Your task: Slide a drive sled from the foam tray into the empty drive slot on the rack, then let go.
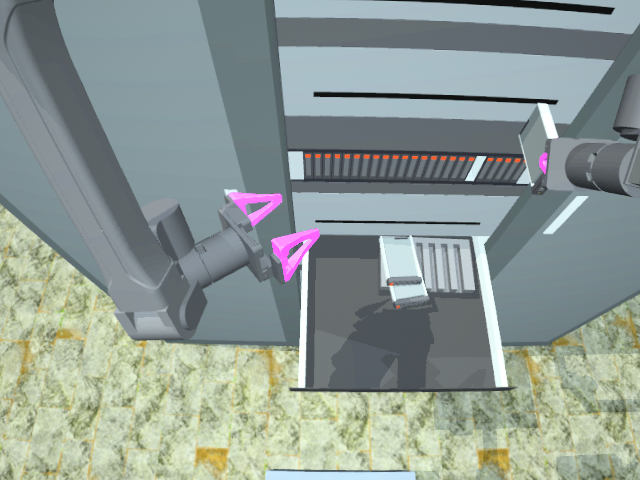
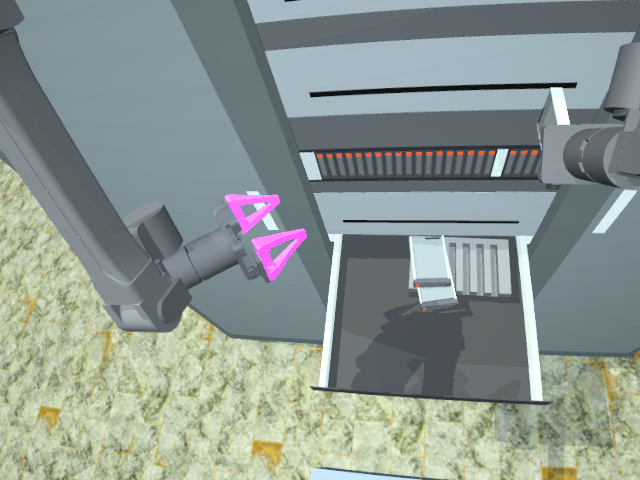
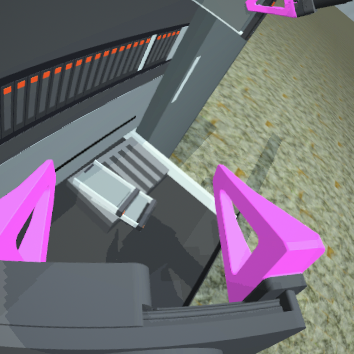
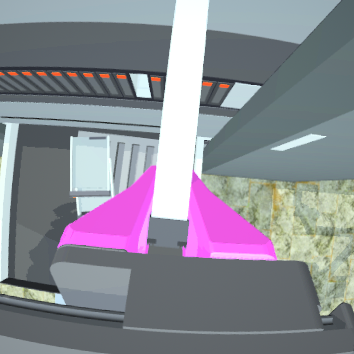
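My right gripper is shut on a pale drive sled, gripped at its dark end. The sled stands on edge in front of the right end of the drive row, apart from the foam tray. The foam tray has several bare grooves. My left gripper is open and empty, left of the drawer. A pale strip breaks the drive row; I cannot tell whether it is the empty slot.
Two more sleds lie overlapped at the tray's left, the upper sled over the lower sled. The open drawer has raised side walls. A rack side panel stands at the right.
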